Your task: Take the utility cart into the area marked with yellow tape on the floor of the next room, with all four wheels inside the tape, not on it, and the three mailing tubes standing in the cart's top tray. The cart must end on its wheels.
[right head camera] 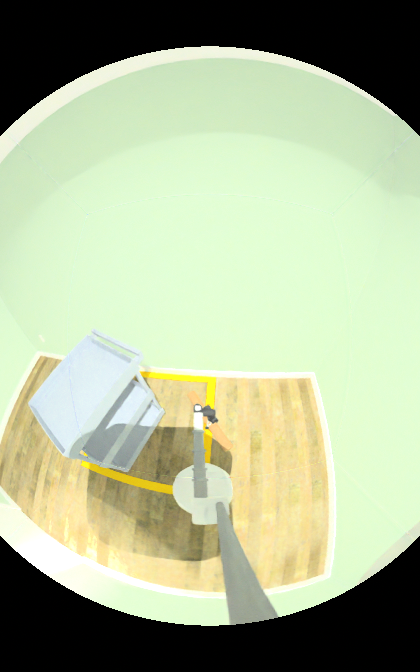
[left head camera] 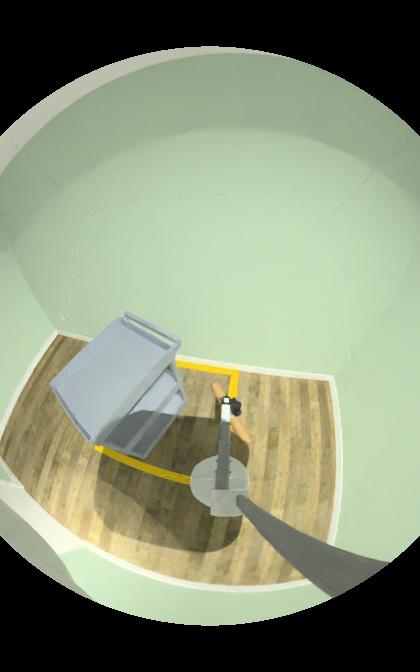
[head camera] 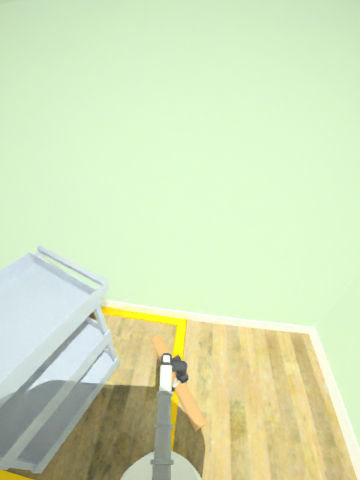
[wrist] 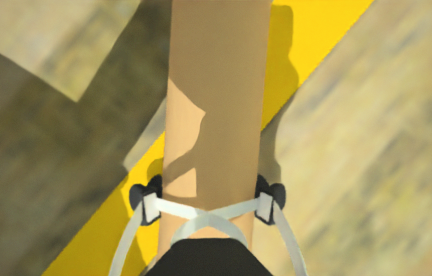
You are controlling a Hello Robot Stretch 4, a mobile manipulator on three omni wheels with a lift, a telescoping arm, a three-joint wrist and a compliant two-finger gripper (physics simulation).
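Frame: origin at the robot's base, x ahead, y left, z up, level; millimetres.
Seen in the pictures: gripper, fingertip midpoint: (head camera: 179,385) (wrist: 207,190).
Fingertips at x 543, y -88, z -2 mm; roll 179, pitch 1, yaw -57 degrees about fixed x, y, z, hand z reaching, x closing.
Note:
A point is followed by its place in that frame.
The grey-blue utility cart (head camera: 45,305) {x 590, y 518, z 767 mm} (left head camera: 107,367) (right head camera: 82,392) stands at the left, turned at a slant. No tube shows in the visible part of its top tray, and its wheels are hidden. Yellow tape (head camera: 142,316) {x 1058, y 214, z -27 mm} (left head camera: 207,368) (right head camera: 177,376) (wrist: 320,30) {x 736, y -97, z -27 mm} marks the floor around and under it. A tan mailing tube (head camera: 191,404) {x 424, y -159, z 55 mm} (left head camera: 241,431) (right head camera: 220,436) (wrist: 217,100) {x 613, y -51, z 55 mm} lies across the right-hand tape line. My gripper (head camera: 176,385) {x 543, y -88, z -2 mm} (left head camera: 231,419) (right head camera: 208,426) (wrist: 207,190) {x 543, y -88, z -2 mm} is low over the tube, shut on it, with a fingertip against each side. The other two tubes do not show.
My round base (head camera: 186,470) {x 128, y -112, z 186 mm} (left head camera: 201,480) (right head camera: 184,487) stands at the near end of the right-hand tape line, close to the cart. A pale green wall (head camera: 190,175) {x 1069, y -75, z 1172 mm} (left head camera: 210,280) (right head camera: 210,300) rises behind the tape's far edge. Another wall stands to the right.

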